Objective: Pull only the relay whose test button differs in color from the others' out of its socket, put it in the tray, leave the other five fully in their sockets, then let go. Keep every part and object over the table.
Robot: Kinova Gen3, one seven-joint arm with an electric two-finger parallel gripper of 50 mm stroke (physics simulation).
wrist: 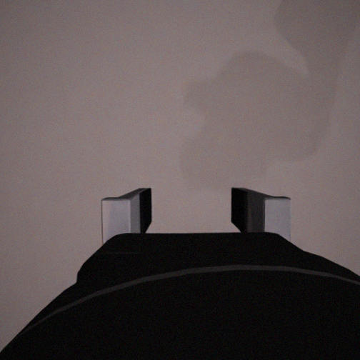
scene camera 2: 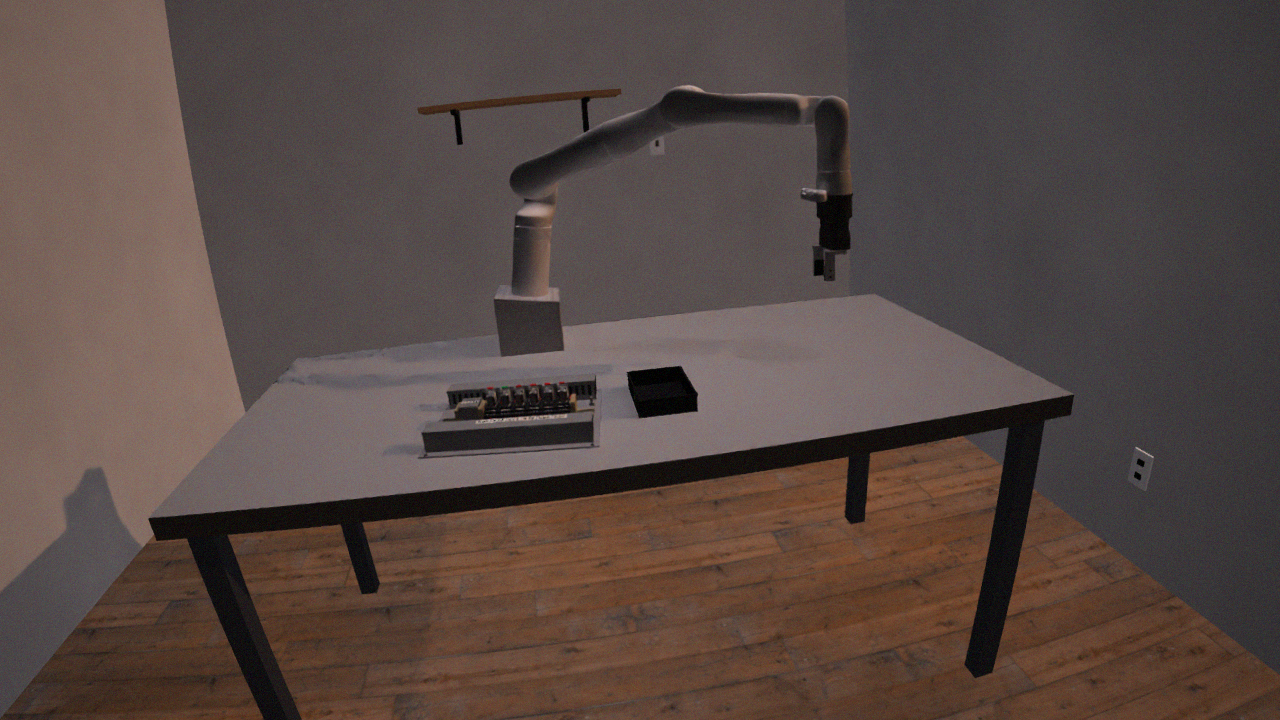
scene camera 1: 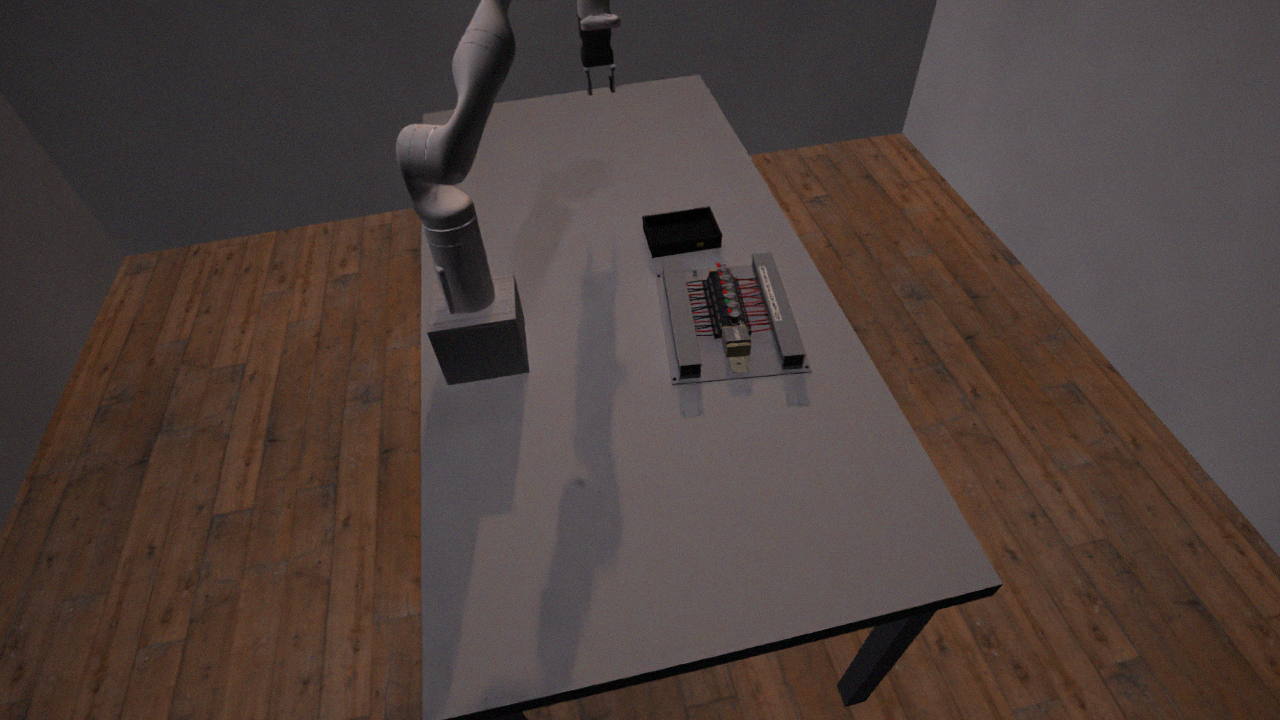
Labels:
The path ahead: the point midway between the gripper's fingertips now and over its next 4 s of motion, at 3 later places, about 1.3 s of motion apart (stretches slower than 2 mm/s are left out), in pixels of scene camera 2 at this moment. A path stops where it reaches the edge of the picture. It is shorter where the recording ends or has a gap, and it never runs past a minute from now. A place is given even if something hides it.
My gripper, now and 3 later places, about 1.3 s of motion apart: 824, 277; 725, 302; 575, 335; 516, 377

